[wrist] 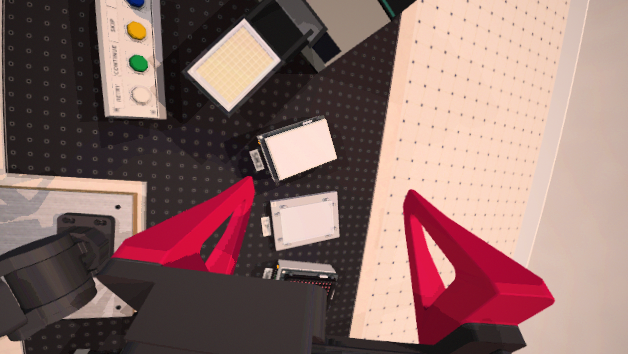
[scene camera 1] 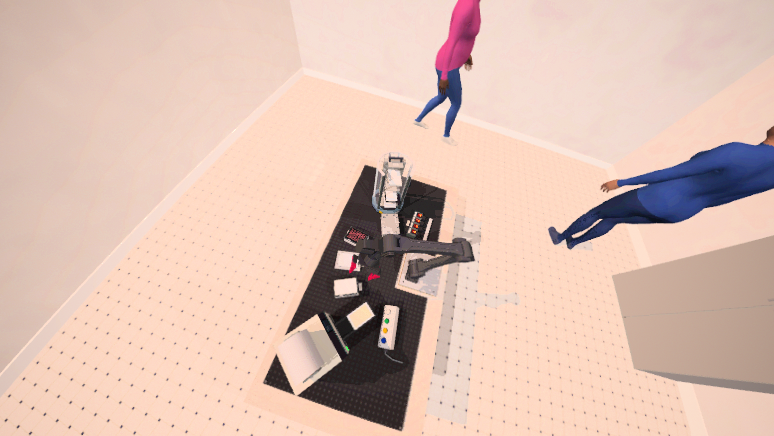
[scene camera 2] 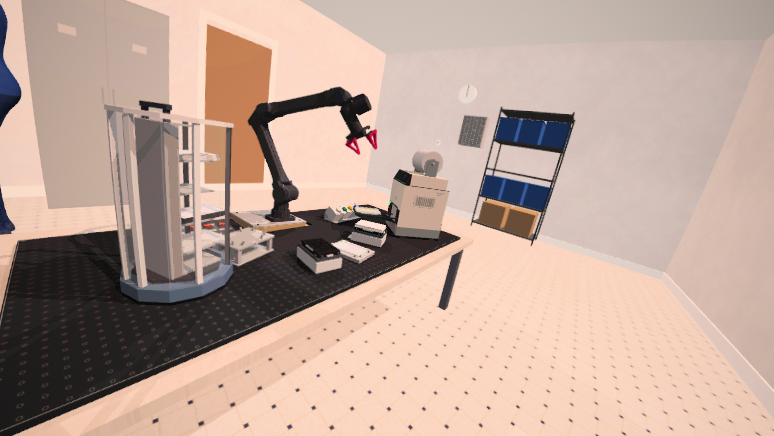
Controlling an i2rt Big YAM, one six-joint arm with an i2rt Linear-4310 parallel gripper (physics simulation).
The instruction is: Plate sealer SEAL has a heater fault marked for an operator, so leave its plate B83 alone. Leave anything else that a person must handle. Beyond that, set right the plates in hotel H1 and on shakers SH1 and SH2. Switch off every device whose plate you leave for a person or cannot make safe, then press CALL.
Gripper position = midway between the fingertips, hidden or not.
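In the wrist view I see my gripper (wrist: pixel 328 190), which is open and holds nothing. A cream well plate (wrist: pixel 241 59) is visible there, and so is a white button box (wrist: pixel 116 46). Scene camera 1 shows me that same white button box (scene camera 1: pixel 394 311).
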